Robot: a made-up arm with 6 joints. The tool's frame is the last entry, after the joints. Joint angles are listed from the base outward. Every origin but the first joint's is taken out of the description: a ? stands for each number. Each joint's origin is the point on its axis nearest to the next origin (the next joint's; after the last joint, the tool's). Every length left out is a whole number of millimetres.
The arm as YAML. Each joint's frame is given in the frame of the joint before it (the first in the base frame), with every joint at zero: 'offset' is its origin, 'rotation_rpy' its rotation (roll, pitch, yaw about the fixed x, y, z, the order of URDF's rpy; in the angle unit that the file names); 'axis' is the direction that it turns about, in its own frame. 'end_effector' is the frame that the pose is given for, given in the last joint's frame.
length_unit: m
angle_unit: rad
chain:
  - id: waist
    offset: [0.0, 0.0, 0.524]
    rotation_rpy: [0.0, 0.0, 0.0]
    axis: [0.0, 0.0, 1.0]
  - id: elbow
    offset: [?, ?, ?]
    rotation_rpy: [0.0, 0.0, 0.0]
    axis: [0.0, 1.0, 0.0]
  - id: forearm
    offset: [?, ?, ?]
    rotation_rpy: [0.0, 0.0, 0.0]
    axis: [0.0, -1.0, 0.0]
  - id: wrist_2
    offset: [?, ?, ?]
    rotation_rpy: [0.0, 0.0, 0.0]
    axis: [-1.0, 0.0, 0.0]
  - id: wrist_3
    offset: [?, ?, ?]
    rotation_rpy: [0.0, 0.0, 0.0]
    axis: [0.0, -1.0, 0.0]
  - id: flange
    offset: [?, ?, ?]
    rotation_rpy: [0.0, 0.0, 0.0]
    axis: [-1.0, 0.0, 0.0]
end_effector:
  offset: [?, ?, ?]
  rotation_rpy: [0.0, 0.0, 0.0]
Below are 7 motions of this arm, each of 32 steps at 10 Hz.
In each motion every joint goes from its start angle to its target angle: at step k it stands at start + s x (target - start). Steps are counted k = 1, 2, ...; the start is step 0. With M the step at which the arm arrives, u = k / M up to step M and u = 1 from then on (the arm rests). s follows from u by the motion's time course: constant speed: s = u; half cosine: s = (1 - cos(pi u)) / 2; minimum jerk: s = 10 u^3 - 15 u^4 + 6 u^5.
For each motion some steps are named. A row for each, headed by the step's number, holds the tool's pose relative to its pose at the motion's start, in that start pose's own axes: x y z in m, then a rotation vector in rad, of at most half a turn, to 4 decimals.
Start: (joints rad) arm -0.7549 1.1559 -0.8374 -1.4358 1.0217 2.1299
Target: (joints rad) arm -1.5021 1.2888 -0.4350 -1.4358 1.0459 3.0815
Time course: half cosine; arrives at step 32
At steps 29, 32:
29: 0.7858 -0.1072 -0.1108 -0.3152 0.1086 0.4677
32: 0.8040 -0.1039 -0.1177 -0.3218 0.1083 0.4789

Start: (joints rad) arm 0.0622 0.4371 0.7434 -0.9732 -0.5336 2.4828
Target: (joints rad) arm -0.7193 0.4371 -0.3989 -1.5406 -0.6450 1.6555
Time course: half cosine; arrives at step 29
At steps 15, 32:
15: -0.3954 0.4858 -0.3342 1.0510 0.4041 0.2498
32: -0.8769 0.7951 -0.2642 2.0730 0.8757 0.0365

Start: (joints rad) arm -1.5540 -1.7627 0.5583 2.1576 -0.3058 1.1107
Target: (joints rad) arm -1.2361 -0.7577 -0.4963 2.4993 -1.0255 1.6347
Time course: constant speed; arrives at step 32
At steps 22, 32:
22: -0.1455 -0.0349 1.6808 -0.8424 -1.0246 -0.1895
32: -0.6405 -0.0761 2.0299 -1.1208 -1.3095 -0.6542

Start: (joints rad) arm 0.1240 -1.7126 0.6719 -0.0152 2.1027 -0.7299
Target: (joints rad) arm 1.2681 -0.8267 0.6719 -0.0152 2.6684 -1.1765
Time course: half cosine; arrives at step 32
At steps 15, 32:
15: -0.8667 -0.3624 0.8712 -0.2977 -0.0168 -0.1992
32: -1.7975 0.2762 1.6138 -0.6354 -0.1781 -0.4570

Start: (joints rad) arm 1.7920 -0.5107 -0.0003 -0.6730 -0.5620 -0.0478
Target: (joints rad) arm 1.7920 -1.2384 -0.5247 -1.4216 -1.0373 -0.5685
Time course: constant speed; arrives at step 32
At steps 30, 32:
30: -0.6373 -0.1057 -0.7031 0.8469 0.5006 0.5078
32: -0.6630 -0.1238 -0.7570 0.8879 0.5479 0.5422

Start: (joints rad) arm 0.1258 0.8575 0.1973 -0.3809 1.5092 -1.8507
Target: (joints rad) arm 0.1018 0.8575 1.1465 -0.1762 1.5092 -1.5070
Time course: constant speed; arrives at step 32
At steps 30, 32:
30: 0.5970 0.2358 -0.2656 -0.0836 0.2881 0.8317
32: 0.6239 0.2708 -0.2845 -0.0920 0.2963 0.8922

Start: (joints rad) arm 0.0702 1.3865 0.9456 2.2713 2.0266 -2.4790
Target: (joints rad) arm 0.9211 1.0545 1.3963 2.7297 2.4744 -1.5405
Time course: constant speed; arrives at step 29
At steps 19, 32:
19: 0.8730 1.0488 0.3363 -0.9796 0.7958 -0.2116
32: 1.3509 1.5510 0.1451 -1.4400 1.2092 -0.1816

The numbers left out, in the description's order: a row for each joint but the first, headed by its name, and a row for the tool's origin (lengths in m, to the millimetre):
elbow: 0.0 0.0 0.0
forearm: 0.0 0.0 1.484
wrist_2: 0.77 0.0 0.0
wrist_3: 0.0 -0.179 0.0
flange: 0.0 0.0 0.0
tool: 0.0 0.0 0.0

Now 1 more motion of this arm.
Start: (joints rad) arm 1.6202 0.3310 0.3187 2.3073 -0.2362 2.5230
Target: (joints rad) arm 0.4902 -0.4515 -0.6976 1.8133 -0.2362 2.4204
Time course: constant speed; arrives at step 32
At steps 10, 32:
10: -0.2938 0.0358 0.4072 0.1329 -0.3705 -0.1070
32: -1.1153 -0.0940 0.4211 0.4879 -1.2371 -0.0953

